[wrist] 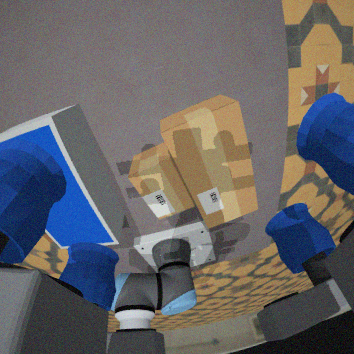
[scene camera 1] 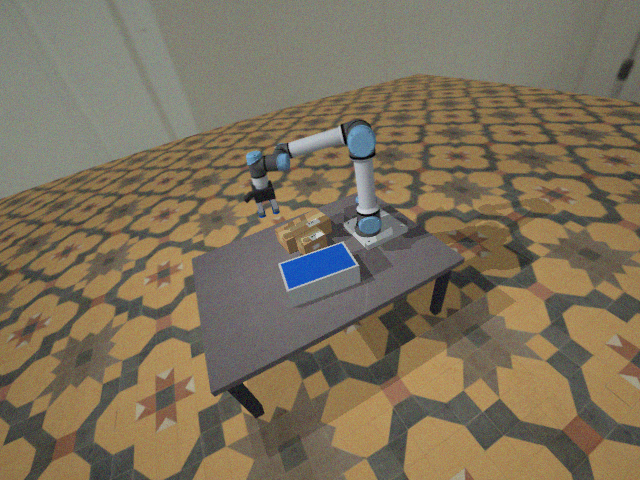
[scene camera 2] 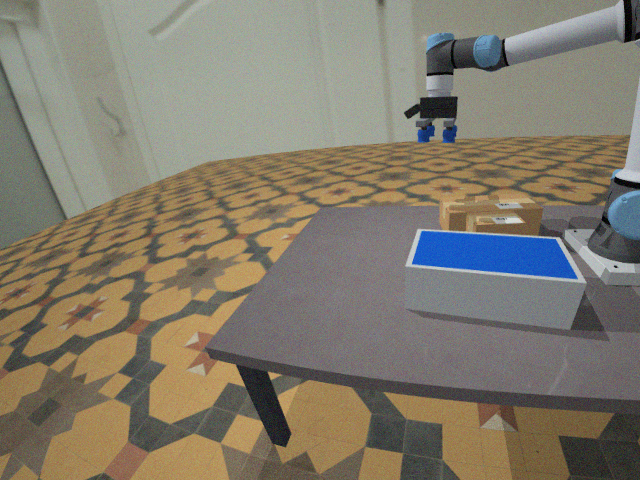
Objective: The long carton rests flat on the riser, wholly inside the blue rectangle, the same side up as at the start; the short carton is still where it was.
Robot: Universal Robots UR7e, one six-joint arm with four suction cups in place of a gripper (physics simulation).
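Pixels of known places: hand, tool point: (wrist: 190,207) (scene camera 1: 267,207) (scene camera 2: 438,138); arm's base, link origin: (wrist: 170,249) (scene camera 2: 616,250).
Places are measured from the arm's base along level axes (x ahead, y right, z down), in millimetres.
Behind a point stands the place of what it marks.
Note:
The long carton (scene camera 1: 320,222) @[y 118, x 254, z -69 mm] (scene camera 2: 530,210) @[y 119, x 228, z -62 mm] (wrist: 227,165) @[y 176, x 394, z -68 mm] lies flat on the table, label side up. The short carton (scene camera 1: 313,242) @[y -23, x 343, z -54 mm] (scene camera 2: 498,226) @[y -22, x 339, z -60 mm] (wrist: 159,181) @[y 25, x 380, z -68 mm] lies close beside it, on the side towards the riser, also label up. The grey riser (scene camera 1: 325,287) @[y -331, x 379, z -22 mm] (scene camera 2: 491,297) @[y -331, x 370, z -29 mm] (wrist: 86,145) @[y -133, x 468, z -5 mm] stands on the table, its top bearing the blue rectangle (scene camera 1: 319,265) @[y -242, x 371, z -87 mm] (scene camera 2: 491,253) @[y -241, x 374, z -87 mm] (wrist: 75,200) @[y -171, x 376, z -87 mm], with no carton on it. My suction gripper (scene camera 1: 268,213) @[y 63, x 526, z -302 mm] (scene camera 2: 437,140) @[y 63, x 526, z -302 mm] hangs in the air above the level of the cartons, cups down, open and holding nothing; its blue cups frame the wrist view.
The arm's base plate (scene camera 1: 379,237) @[y -101, x -24, z -4 mm] (scene camera 2: 594,258) @[y -55, x 77, z 2 mm] (wrist: 202,245) @[y 128, x -22, z 6 mm] is fixed on the table (scene camera 1: 248,310) @[y -264, x 770, z 34 mm] (scene camera 2: 320,310) @[y -397, x 756, z 34 mm] (wrist: 125,50) @[y -2, x 648, z 34 mm], beside the cartons. The arm's shadow falls across the cartons. A table edge lies beyond the long carton.

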